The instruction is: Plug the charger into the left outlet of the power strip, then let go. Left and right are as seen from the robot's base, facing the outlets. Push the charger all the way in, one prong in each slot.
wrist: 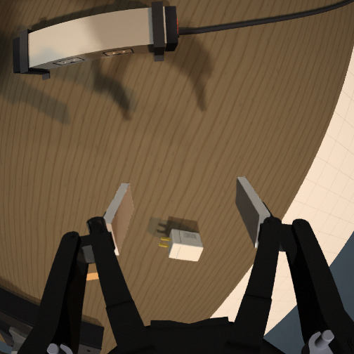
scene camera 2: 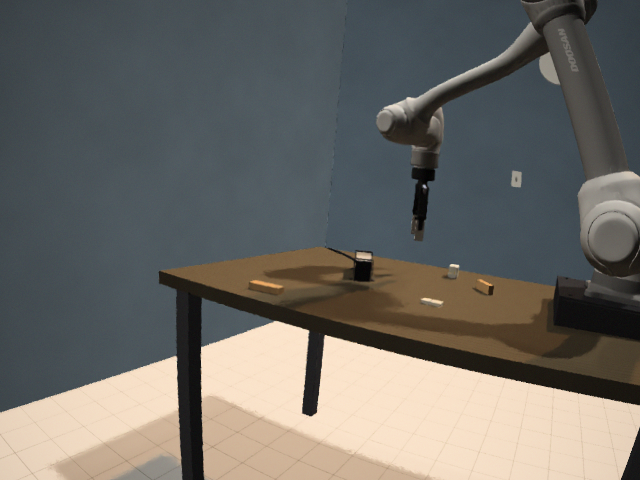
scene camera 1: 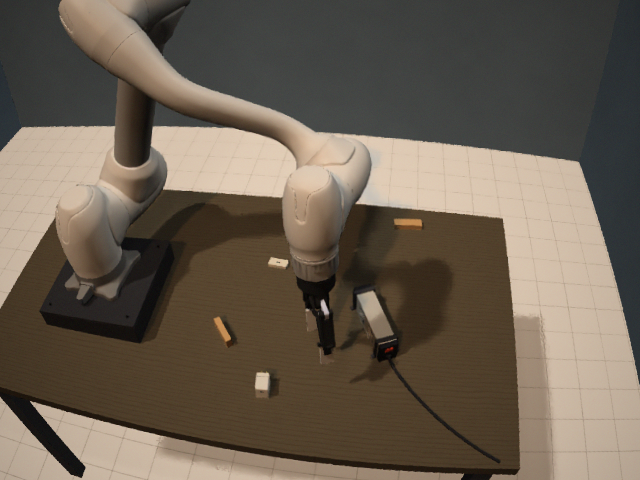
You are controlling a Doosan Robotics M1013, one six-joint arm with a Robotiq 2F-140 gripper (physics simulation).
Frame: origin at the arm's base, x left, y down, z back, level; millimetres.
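Seen in the pictures: gripper, fingertip midpoint: [scene camera 2: 416,237] [scene camera 1: 320,345]; arm's base, origin of the base link: [scene camera 2: 617,296] [scene camera 1: 103,272].
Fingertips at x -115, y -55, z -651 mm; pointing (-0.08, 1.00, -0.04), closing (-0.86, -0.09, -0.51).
Note:
Offsets run from my fingertips to a thing's top centre. "spot": to the spot under its first point.
The white charger {dx -69, dy +80, dz +120 mm} [scene camera 1: 262,384] [scene camera 2: 453,271] [wrist: 185,245] lies on the table; its two gold prongs [wrist: 164,243] point left in the wrist view. The power strip {dx +162, dy +60, dz -97 mm} [scene camera 1: 376,314] [scene camera 2: 363,268] [wrist: 95,37] is a pale bar with black ends, its outlet side facing the gripper. Its left outlet [wrist: 68,61] is the one farther from the cord; the right outlet [wrist: 118,52] is nearer the cord. Both are unoccupied. My gripper [scene camera 1: 318,338] [scene camera 2: 417,230] [wrist: 183,193] is open and empty, points down and hangs well above the table, between charger and strip in scene camera 1.
A black cord {spot: dx -73, dy +114, dz -297 mm} [scene camera 1: 439,418] [wrist: 260,24] runs from the strip to the table's corner. One orange block {dx +53, dy +94, dz +264 mm} [scene camera 1: 222,331] [scene camera 2: 484,286] [wrist: 93,276] lies near the robot's base [scene camera 1: 108,289]; another {dx +557, dy +104, dz -128 mm} [scene camera 1: 408,224] [scene camera 2: 266,287] lies beyond the strip. A flat white piece {dx +324, dy +112, dz +198 mm} [scene camera 1: 278,262] [scene camera 2: 431,302] lies behind the gripper.

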